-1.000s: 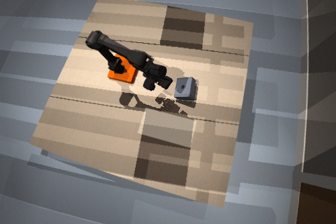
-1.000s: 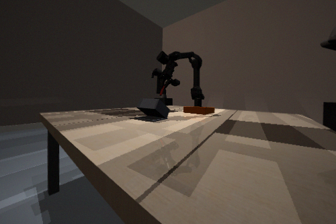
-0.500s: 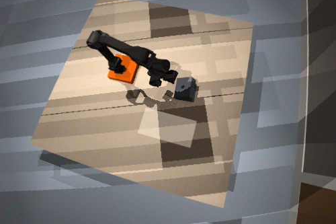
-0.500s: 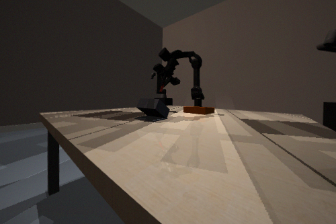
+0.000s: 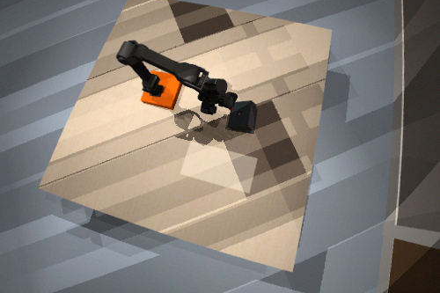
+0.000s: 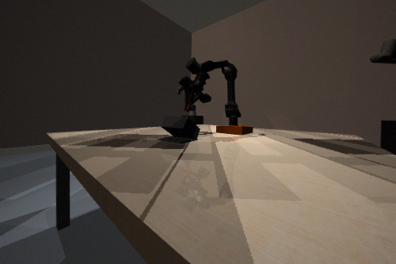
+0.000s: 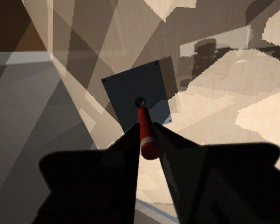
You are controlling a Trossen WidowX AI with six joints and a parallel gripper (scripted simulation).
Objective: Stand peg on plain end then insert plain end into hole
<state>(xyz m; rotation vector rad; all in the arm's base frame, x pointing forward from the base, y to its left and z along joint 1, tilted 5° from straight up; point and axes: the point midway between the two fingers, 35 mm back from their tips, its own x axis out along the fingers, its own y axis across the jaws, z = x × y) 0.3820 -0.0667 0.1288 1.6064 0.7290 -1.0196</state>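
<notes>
Right now the dark sloped panel is 7 cm ahead of my gripper tip and 11 cm below it. The rest, counted from my gripper tip: red peg: 1 cm behind, 1 cm above.
</notes>
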